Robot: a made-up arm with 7 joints. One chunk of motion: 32 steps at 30 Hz.
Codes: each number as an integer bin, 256 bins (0 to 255) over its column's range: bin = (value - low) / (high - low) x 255, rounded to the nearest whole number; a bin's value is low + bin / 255 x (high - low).
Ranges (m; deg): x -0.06..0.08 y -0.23..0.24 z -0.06..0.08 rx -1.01..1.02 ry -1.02..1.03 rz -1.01..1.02
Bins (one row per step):
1: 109 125 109 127 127 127
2: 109 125 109 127 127 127
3: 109 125 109 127 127 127
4: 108 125 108 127 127 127
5: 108 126 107 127 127 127
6: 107 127 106 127 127 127
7: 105 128 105 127 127 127
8: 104 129 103 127 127 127
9: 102 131 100 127 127 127
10: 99 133 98 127 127 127
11: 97 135 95 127 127 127
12: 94 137 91 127 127 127
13: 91 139 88 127 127 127
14: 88 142 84 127 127 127
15: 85 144 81 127 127 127
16: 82 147 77 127 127 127
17: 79 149 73 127 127 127
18: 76 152 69 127 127 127
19: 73 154 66 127 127 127
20: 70 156 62 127 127 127
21: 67 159 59 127 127 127
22: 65 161 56 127 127 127
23: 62 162 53 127 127 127
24: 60 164 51 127 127 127
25: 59 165 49 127 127 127
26: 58 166 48 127 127 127
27: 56 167 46 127 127 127
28: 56 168 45 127 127 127
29: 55 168 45 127 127 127
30: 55 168 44 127 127 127
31: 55 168 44 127 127 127
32: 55 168 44 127 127 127
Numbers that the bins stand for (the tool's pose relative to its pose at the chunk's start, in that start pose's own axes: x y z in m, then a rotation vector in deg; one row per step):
1: -0.0002 0.0004 -0.0002 0.00 0.00 0.00
2: -0.0002 0.0004 -0.0002 0.00 0.00 0.00
3: -0.0002 0.0004 -0.0002 0.00 0.00 0.00
4: -0.0007 0.0004 -0.0007 0.00 0.00 0.00
5: -0.0007 0.0022 -0.0013 0.00 0.00 0.00
6: -0.0013 0.0041 -0.0018 0.00 0.00 0.00
7: -0.0024 0.0059 -0.0024 0.00 0.00 0.00
8: -0.0029 0.0078 -0.0035 0.00 0.00 0.00
9: -0.0040 0.0115 -0.0051 0.00 0.00 0.00
10: -0.0056 0.0151 -0.0062 0.00 0.00 0.00
11: -0.0067 0.0188 -0.0078 0.00 0.00 0.00
12: -0.0084 0.0225 -0.0100 0.00 0.00 0.00
13: -0.0100 0.0262 -0.0117 0.00 0.00 0.00
14: -0.0117 0.0317 -0.0139 0.00 0.00 0.00
15: -0.0133 0.0354 -0.0155 0.00 0.00 0.00
16: -0.0150 0.0409 -0.0177 0.00 0.00 0.00
17: -0.0166 0.0446 -0.0199 0.00 0.00 0.00
18: -0.0183 0.0502 -0.0221 0.00 0.00 0.00
19: -0.0199 0.0538 -0.0238 0.00 0.00 0.00
20: -0.0216 0.0575 -0.0260 0.00 0.00 0.00
21: -0.0232 0.0631 -0.0276 0.00 0.00 0.00
22: -0.0243 0.0667 -0.0293 0.00 0.00 0.00
23: -0.0260 0.0686 -0.0309 0.00 0.00 0.00
24: -0.0271 0.0723 -0.0320 0.00 0.00 0.00
25: -0.0276 0.0741 -0.0331 0.00 0.00 0.00
26: -0.0282 0.0760 -0.0336 0.00 0.00 0.00
27: -0.0293 0.0778 -0.0347 0.00 0.00 0.00
28: -0.0293 0.0796 -0.0353 0.00 0.00 0.00
29: -0.0298 0.0796 -0.0353 0.00 0.00 0.00
30: -0.0298 0.0796 -0.0358 0.00 0.00 0.00
31: -0.0298 0.0796 -0.0358 0.00 0.00 0.00
32: -0.0298 0.0796 -0.0358 0.00 0.00 0.00

